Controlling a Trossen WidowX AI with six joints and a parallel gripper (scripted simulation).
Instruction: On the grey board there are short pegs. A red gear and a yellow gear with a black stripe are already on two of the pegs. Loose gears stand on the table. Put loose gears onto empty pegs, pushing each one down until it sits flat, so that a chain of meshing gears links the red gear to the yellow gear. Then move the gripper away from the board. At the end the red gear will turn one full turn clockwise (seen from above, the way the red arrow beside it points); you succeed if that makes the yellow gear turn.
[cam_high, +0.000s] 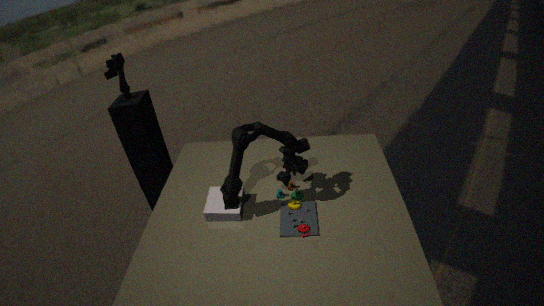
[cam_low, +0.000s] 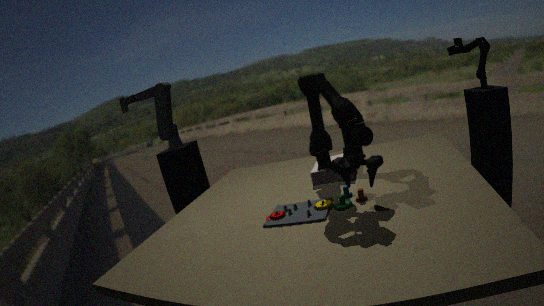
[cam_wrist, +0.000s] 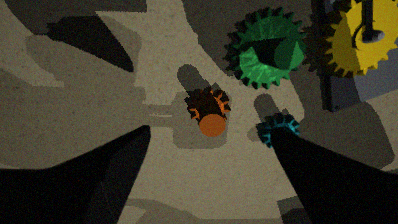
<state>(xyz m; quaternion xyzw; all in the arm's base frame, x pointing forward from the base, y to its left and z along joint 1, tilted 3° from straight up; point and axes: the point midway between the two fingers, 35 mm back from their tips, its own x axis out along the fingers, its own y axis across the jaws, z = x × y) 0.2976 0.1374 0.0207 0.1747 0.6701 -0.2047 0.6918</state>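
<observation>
Right now the orange gear is 3 cm below my gripper tip. Also, from my gripper tip: teal gear (6 cm behind, 5 cm to the right, 3 cm below); yellow gear (14 cm to the right, 3 cm below); green gear (7 cm to the right, 3 cm below, 2 cm ahead).
</observation>
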